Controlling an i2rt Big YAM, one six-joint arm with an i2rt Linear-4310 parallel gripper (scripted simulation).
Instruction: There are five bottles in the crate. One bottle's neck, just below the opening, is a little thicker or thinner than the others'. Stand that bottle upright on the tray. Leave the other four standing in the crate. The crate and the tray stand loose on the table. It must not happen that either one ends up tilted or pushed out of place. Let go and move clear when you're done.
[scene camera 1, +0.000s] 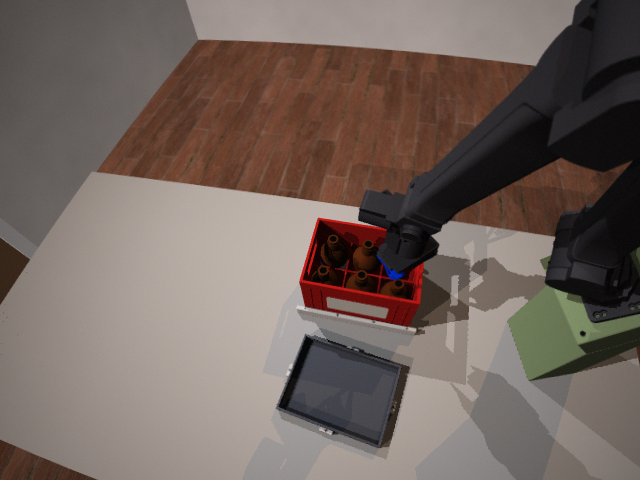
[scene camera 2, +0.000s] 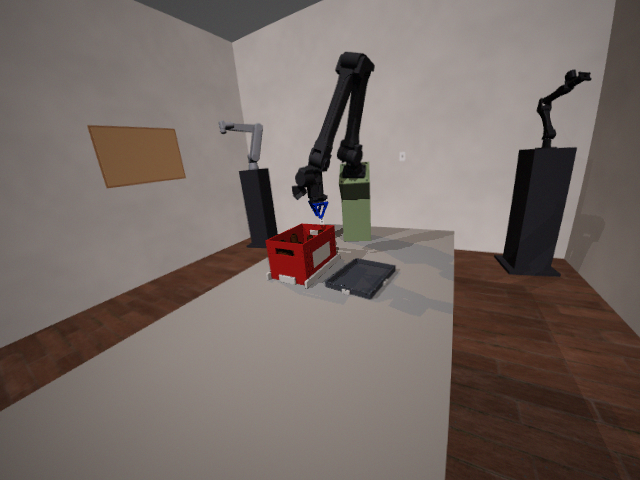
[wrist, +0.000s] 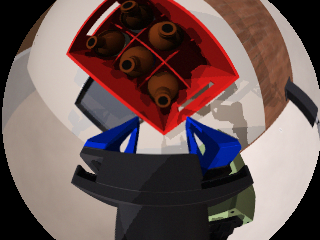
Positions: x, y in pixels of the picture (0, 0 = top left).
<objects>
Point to a crate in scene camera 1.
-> At 373, 306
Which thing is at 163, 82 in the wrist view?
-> A bottle.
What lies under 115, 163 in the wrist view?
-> My gripper.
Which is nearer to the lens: the bottle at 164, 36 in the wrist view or the dark grey tray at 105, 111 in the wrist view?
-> The bottle.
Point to my gripper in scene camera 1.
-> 401, 270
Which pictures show the dark grey tray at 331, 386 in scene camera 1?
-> Scene camera 1, scene camera 2 and the wrist view: all of them.
</objects>
